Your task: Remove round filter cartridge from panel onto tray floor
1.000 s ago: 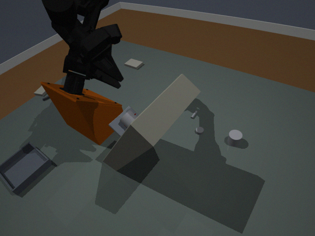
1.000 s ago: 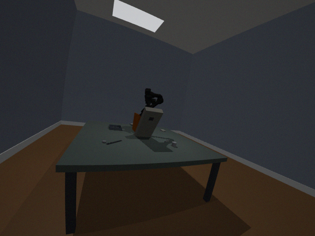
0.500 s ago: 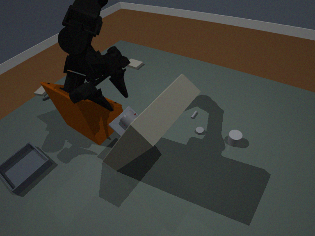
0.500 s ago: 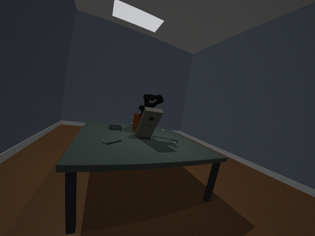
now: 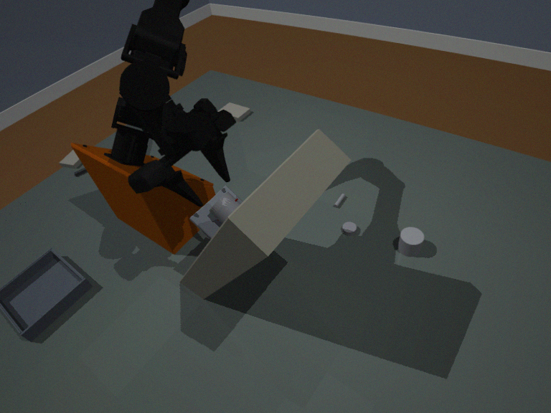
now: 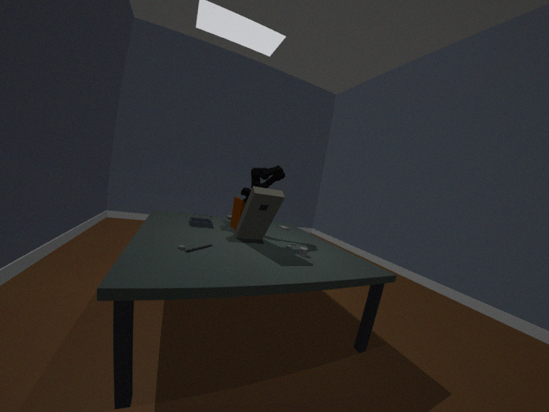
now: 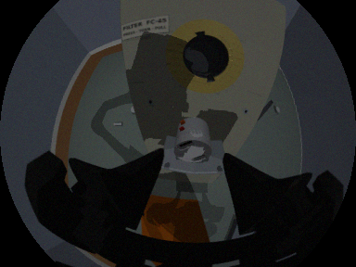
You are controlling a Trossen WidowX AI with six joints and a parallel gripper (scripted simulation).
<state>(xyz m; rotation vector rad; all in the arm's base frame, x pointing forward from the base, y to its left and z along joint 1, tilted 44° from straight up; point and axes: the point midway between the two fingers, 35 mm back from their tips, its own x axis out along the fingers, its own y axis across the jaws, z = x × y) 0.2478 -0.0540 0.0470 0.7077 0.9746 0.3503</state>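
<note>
Right now my gripper tip is 30 mm above the round filter cartridge and 20 mm short of it. From my gripper tip the other things lie so: beige service panel: 60 mm ahead, 50 mm below, 10 mm to the right; then pin: 270 mm to the left, 220 mm below, 90 mm ahead; then dark tray: 340 mm behind, 270 mm to the right, 210 mm below.
</note>
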